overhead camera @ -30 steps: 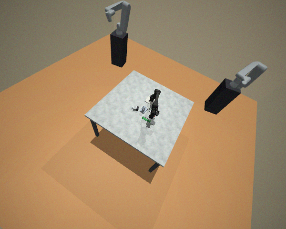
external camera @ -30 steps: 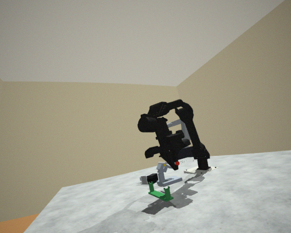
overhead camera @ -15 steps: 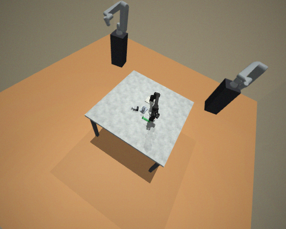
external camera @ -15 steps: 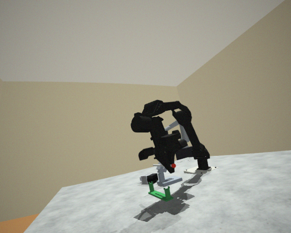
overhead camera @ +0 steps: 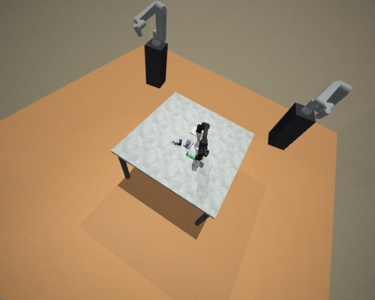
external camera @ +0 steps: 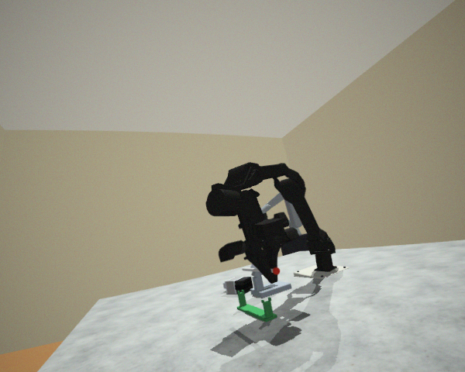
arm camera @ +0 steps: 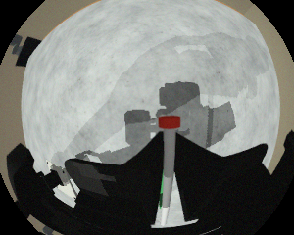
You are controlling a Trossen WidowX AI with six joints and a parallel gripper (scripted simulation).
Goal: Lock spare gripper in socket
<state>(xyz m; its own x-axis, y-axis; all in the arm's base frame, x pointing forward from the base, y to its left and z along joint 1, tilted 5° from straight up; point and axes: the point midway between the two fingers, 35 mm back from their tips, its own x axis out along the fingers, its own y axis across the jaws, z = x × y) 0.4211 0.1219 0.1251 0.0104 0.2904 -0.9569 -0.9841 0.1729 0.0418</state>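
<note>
Now: the green cradle 20 mm behind my gripper tip, 100 mm to the right of it and 60 mm below it. Also, from my gripper tip: spare gripper: 130 mm behind, 330 mm to the right, 60 mm below; mount socket: 160 mm behind, 200 mm to the right, 30 mm below.
</note>
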